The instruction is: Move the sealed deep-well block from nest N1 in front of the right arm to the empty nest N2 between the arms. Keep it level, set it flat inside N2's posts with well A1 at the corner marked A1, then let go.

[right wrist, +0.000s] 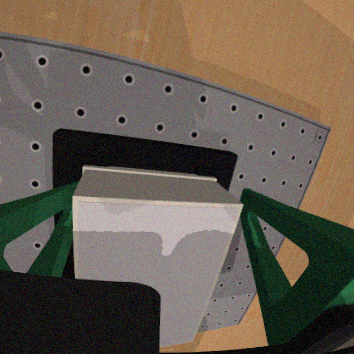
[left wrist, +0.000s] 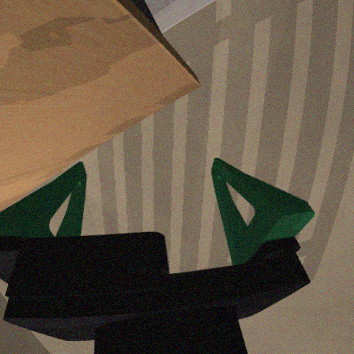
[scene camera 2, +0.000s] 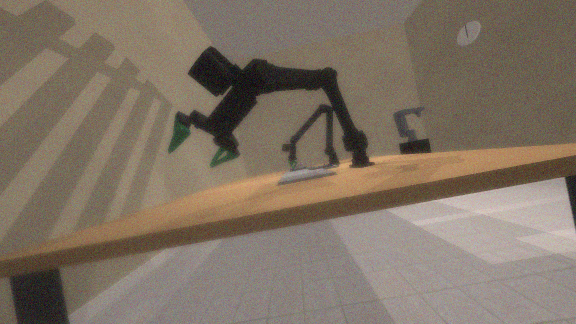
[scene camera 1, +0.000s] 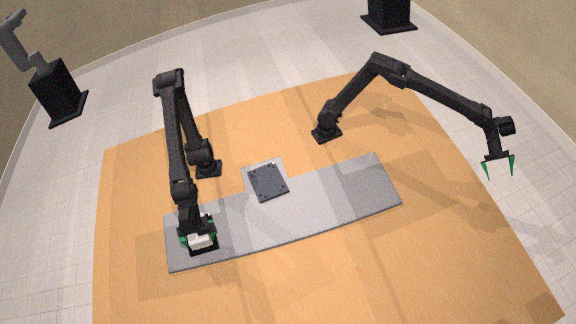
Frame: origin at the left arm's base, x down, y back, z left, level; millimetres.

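Seen in the pictures: left gripper, fingertip midpoint: (left wrist: 150,165) (scene camera 2: 191,159) (scene camera 1: 500,178); right gripper, fingertip midpoint: (right wrist: 162,193) (scene camera 2: 292,167) (scene camera 1: 200,244); left arm's base, origin of the base link: (scene camera 2: 361,166) (scene camera 1: 326,134); right arm's base, origin of the base link: (scene camera 2: 334,164) (scene camera 1: 209,170).
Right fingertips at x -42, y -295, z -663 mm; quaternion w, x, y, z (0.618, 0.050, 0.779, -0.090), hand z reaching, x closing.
Pixels of each thing's top centre, then the offset from my right fingertips to it. Level surfaces: height alone.
- white sealed deep-well block, middle of its top: (right wrist: 151,295) (scene camera 1: 196,228) dx -25, dy +54, dz +8 mm
- black nest N1, middle of its top: (right wrist: 142,254) (scene camera 1: 199,233) dx +11, dy +54, dz +9 mm
- grey perforated plate, its level: dx +29 mm
- empty dark nest N2, middle of its top: (scene camera 1: 266,179) dx +7, dy +166, dz +334 mm
- wooden table, its level: dx +42 mm
The white sealed deep-well block (scene camera 1: 200,240) (right wrist: 154,225) sits in the black nest N1 (scene camera 1: 210,250) (right wrist: 105,147) at the left end of the grey perforated plate (scene camera 1: 322,197) (right wrist: 140,102). My right gripper (scene camera 1: 197,238) (right wrist: 162,193) is open, its green fingers standing on either side of the block. The empty dark nest N2 (scene camera 1: 267,183) lies between the arm bases. My left gripper (scene camera 1: 499,169) (scene camera 2: 199,143) (left wrist: 150,165) is open and empty, hanging beyond the table's right edge.
The wooden table (scene camera 1: 281,274) (scene camera 2: 322,193) (left wrist: 70,88) carries both arm bases. Black pedestals (scene camera 1: 58,94) (scene camera 1: 388,16) stand on the tiled floor behind it.
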